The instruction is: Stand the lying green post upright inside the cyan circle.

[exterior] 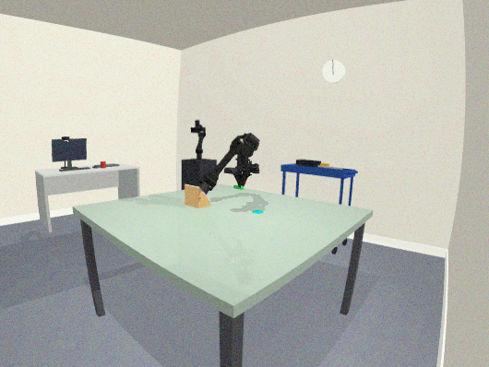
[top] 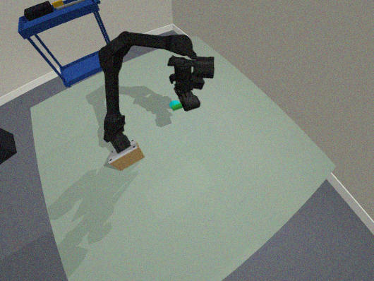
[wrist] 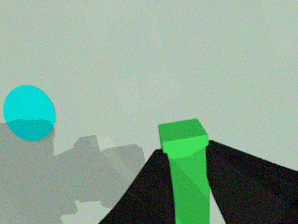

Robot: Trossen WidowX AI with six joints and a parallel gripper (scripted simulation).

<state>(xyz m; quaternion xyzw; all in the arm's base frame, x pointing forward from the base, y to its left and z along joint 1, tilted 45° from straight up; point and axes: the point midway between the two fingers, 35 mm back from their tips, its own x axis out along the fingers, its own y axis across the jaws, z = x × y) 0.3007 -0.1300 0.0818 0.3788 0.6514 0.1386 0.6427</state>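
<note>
The cyan circle is 30 mm ahead of my gripper tip, 120 mm to the left of it and 150 mm below it. Round my gripper tip: green post (20 mm behind, 10 mm to the left).
</note>
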